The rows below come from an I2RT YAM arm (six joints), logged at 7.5 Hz.
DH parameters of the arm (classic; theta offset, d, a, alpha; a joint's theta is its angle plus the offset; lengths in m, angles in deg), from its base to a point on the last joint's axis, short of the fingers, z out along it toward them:
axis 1: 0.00 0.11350 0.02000 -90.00
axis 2: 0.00 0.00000 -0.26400 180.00
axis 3: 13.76 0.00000 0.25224 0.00
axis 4: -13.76 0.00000 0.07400 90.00
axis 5: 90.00 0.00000 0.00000 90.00
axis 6: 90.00 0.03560 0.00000 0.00
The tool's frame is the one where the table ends.
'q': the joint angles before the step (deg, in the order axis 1, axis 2, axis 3, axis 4, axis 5, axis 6). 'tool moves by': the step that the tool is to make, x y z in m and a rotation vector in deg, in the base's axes. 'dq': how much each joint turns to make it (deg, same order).
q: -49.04, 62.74, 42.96, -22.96, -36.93, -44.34
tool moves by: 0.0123, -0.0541, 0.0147, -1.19, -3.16, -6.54
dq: -5.51, 10.38, 8.25, 6.53, -0.35, 2.50
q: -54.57, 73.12, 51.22, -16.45, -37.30, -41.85
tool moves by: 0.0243, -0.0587, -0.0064, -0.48, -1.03, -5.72
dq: -2.22, 13.59, 8.76, 7.67, 2.45, 3.17
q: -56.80, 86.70, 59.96, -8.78, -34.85, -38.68
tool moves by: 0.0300, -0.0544, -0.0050, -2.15, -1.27, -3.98
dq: -0.45, 12.83, 11.23, 5.33, 2.99, 2.24
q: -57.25, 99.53, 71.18, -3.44, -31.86, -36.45
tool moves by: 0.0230, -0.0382, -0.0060, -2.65, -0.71, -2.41
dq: 0.00, 9.22, 9.27, 2.86, 2.50, 0.58
